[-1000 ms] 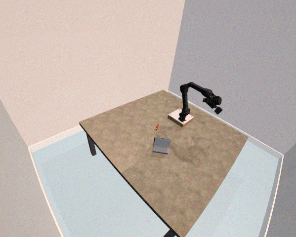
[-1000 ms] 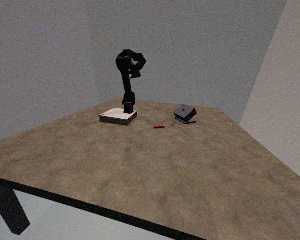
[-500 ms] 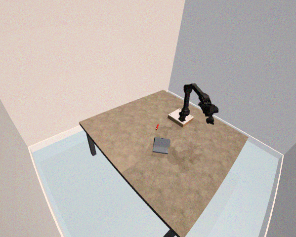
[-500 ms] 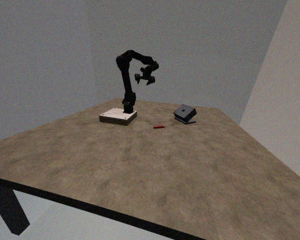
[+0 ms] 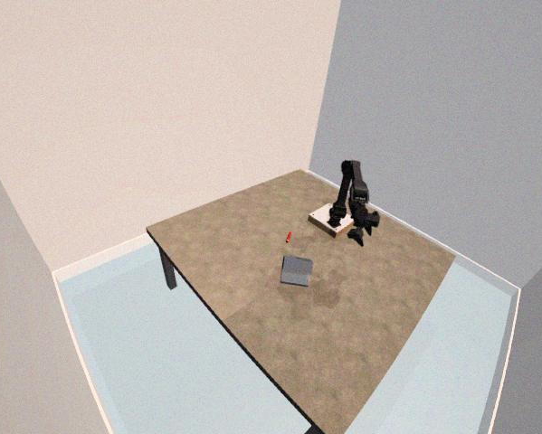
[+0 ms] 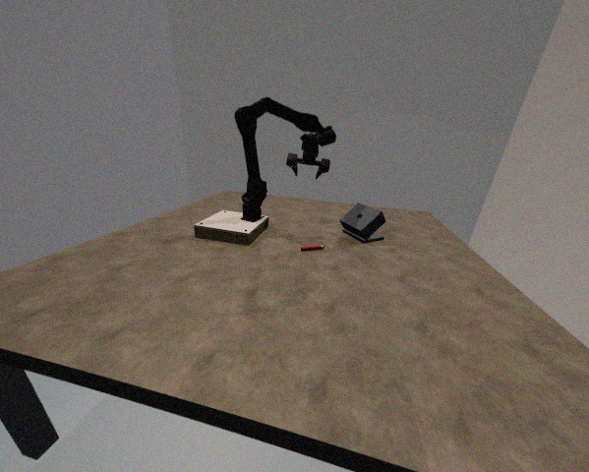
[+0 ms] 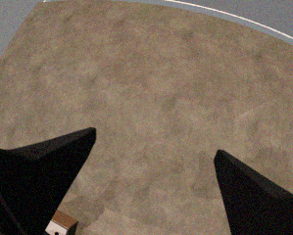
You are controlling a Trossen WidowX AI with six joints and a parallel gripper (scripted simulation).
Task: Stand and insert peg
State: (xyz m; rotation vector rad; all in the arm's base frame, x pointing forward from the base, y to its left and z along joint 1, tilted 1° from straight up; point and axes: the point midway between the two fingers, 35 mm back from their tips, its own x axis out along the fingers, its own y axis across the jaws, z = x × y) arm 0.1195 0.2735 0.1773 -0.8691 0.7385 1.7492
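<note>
Now: gripper tip 18 cm short of the red peg, 34 cm to the left of it and 18 cm above it. The rest, counted from my gripper tip: grey sloped panel 30 cm ahead, 12 cm to the right, 13 cm below.
</note>
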